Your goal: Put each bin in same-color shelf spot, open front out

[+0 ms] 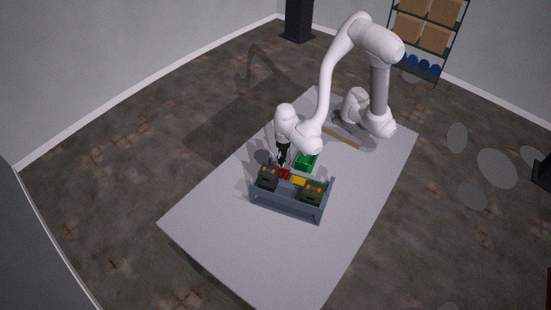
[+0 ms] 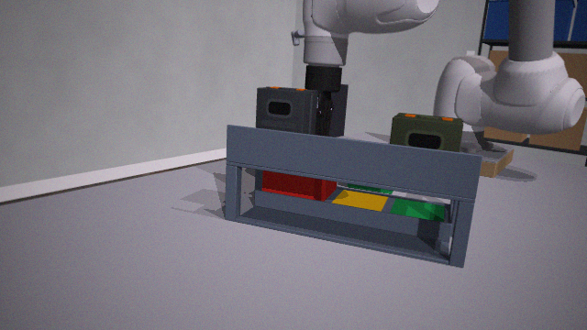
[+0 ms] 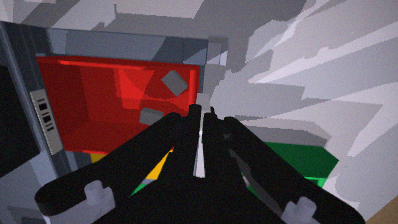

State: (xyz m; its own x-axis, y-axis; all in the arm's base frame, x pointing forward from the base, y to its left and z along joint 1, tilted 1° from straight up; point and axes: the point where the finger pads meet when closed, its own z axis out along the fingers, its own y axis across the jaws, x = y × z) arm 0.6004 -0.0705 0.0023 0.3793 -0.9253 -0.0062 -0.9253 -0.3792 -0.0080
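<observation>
My hand is 90 mm short of the red bin, 40 mm to the right of it and 10 mm above it. The rest, counted from my hand: olive box 90 mm ahead, 280 mm to the left, 100 mm above; then green bin 160 mm behind, 60 mm to the left, 10 mm below; then dark grey box 180 mm ahead, 70 mm to the left, 110 mm above.
</observation>
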